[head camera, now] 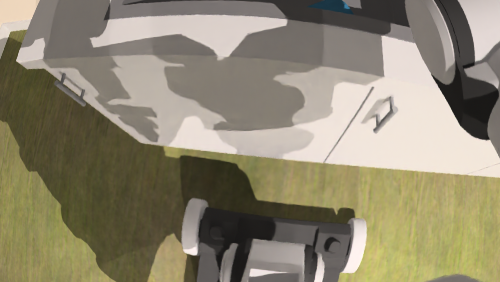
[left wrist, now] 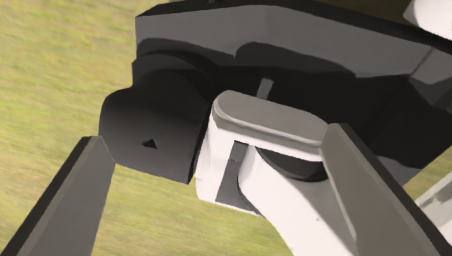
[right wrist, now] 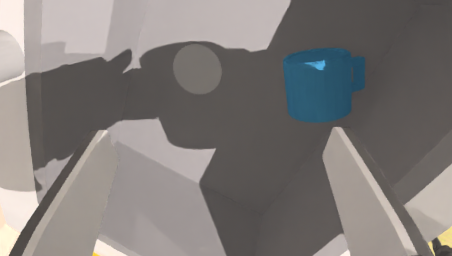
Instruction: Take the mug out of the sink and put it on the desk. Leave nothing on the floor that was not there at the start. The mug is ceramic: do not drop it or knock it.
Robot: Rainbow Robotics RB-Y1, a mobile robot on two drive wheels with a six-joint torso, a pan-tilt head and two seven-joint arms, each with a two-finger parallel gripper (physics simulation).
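The blue mug stands upright in the grey sink, its handle pointing right in the right wrist view. A small part of the mug shows at the top edge of the head view. My right gripper is open and empty, apart from the mug, which appears beyond the right fingertip. My left gripper is open and empty, in front of the robot's own dark base and white body parts. Neither gripper shows in the head view. I cannot identify the desk in these views.
The white cabinet around the sink has bar handles on its front and left side. My right arm is at the upper right of the head view. The robot's wheeled base stands on the green floor before the cabinet. A round drain lies left of the mug.
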